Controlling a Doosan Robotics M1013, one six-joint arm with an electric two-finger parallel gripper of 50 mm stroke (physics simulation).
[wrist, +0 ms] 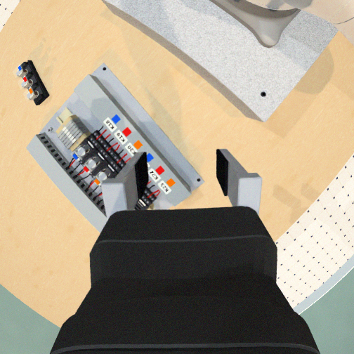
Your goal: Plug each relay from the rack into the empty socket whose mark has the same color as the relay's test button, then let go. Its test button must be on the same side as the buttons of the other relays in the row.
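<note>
The black rack (pixel 42 89) at the upper left of the wrist view holds three clear relays, with a blue (pixel 20 68), a red (pixel 24 80) and an orange test button (pixel 31 91). The grey panel (pixel 116 102) carries blue, red and orange marks twice along its row, from the blue K18 mark (pixel 116 119) to the orange K23 mark (pixel 170 183). Three relays (pixel 82 150) (pixel 91 163) (pixel 103 175) sit in its row, their buttons on the lower-left side. My gripper (pixel 181 164) is open and empty, above the panel's right end. Its left finger hides some sockets.
A speckled grey base block (pixel 225 60) with the robot's foot stands at the upper right. Beige terminal blocks (pixel 73 133) and a slotted wire duct (pixel 62 156) are on the panel. The round wooden table top (pixel 35 220) borders a perforated light surface (pixel 312 250) at the right.
</note>
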